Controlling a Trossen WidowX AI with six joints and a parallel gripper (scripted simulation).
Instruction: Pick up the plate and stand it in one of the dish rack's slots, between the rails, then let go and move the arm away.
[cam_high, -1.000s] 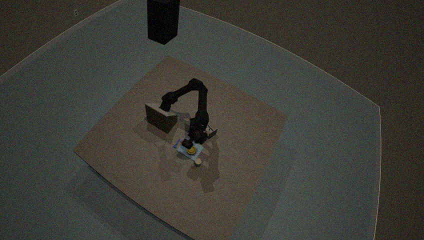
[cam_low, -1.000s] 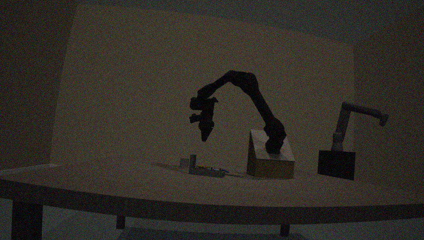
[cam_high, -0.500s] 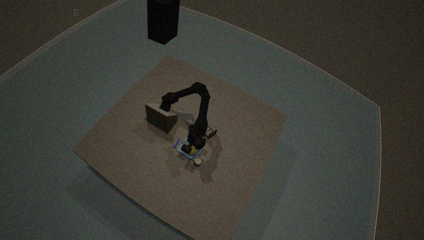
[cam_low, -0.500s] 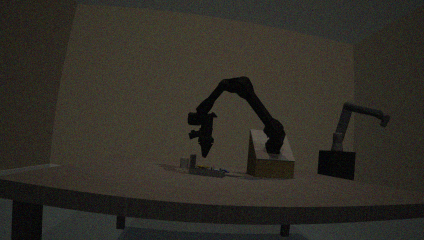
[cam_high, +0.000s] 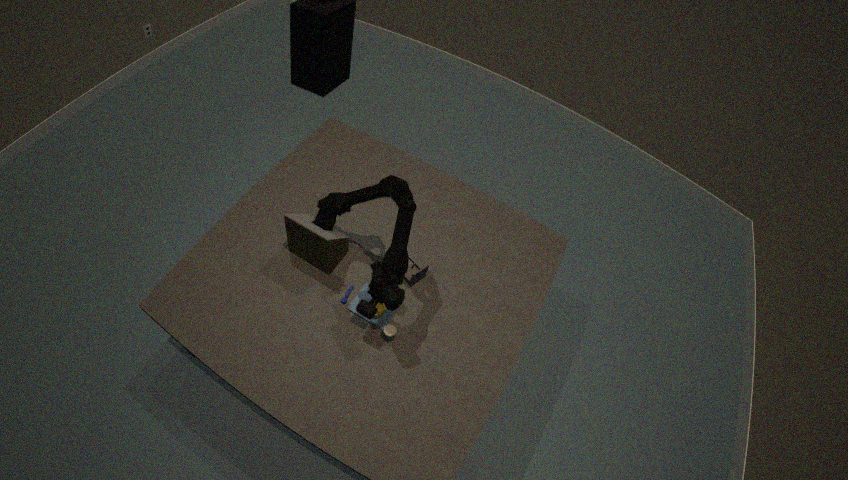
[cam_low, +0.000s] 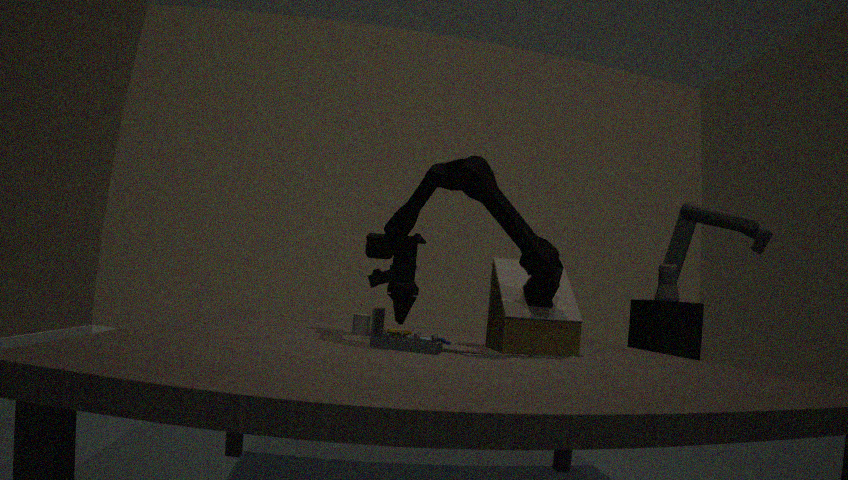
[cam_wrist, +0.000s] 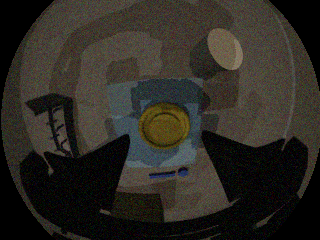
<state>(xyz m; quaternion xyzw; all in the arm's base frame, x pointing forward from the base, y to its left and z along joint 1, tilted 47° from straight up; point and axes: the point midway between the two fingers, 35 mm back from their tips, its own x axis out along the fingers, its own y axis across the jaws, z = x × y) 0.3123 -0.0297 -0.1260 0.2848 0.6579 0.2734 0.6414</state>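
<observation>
My gripper tip is now 20 mm above the yellow plate. Round my gripper tip: light blue mat: 10 mm behind, 10 mm to the left, 40 mm below; small pale cup: 90 mm ahead, 60 mm to the right, 20 mm below; small blue utensil: 120 mm behind, 10 mm to the right, 40 mm below.
</observation>
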